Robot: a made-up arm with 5 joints.
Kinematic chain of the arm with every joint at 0, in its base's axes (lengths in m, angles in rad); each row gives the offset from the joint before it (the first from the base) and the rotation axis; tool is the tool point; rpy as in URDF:
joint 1: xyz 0 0 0.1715 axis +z
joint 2: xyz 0 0 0 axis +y
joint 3: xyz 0.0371 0 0.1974 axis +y
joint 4: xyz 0.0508 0 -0.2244 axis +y
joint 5: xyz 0.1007 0 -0.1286 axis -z
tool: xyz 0 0 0 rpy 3.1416 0 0
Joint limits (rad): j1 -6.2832..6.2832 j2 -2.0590..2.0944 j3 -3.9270..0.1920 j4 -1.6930..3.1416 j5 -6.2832..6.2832
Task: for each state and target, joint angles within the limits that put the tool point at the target. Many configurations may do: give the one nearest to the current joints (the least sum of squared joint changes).
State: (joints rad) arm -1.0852 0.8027 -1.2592 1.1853 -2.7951
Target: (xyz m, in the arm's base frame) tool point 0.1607 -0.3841 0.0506
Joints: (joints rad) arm -1.1745 0.6292 -1.4775 1.0814 -2.7951
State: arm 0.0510 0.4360 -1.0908 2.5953 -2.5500
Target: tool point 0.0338 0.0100 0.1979
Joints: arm 0.2877 0.2740 -0.5033 2.7974 -2.5500
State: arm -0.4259 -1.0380 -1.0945 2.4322 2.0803
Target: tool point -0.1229 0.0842 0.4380
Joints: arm -0.6007 -1.6489 -1.7552 2.2415 2.0803
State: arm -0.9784 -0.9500 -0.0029 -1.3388 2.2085
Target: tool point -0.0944 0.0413 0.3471
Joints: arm -0.4124 -1.7429 0.1074 -1.6930 2.2085
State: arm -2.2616 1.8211 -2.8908 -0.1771 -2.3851
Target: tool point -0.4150 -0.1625 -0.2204
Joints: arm -2.7684 2.0944 -2.6625 0.3147 -2.3851
